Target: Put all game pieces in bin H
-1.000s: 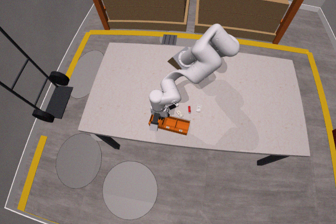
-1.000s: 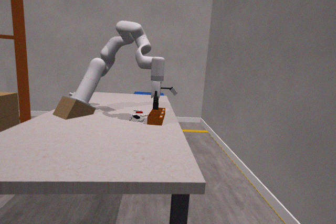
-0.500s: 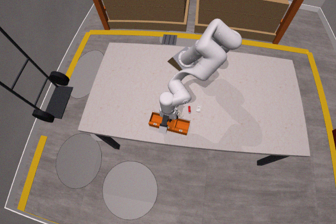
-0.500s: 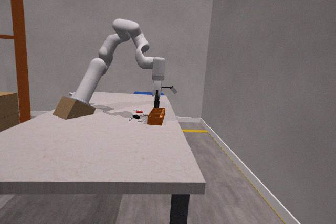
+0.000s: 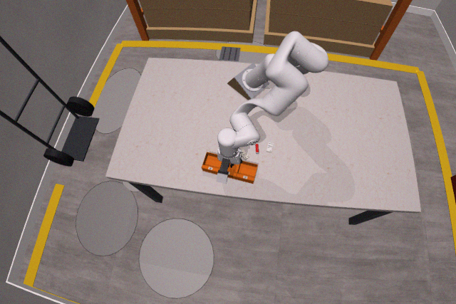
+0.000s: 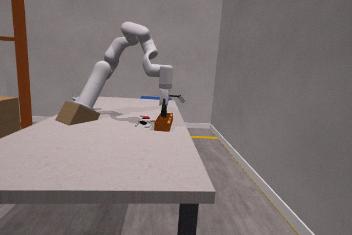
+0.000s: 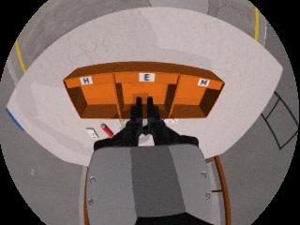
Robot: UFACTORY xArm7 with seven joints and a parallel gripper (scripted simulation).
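Right now my hand is 10 mm short of the orange bin row and 50 mm above it. Round my hand: black piece: 130 mm behind, 20 mm to the right, 60 mm below; then red piece: 140 mm behind, 90 mm to the left, 60 mm below; then grey screw: 140 mm behind, 70 mm to the right, 60 mm below.
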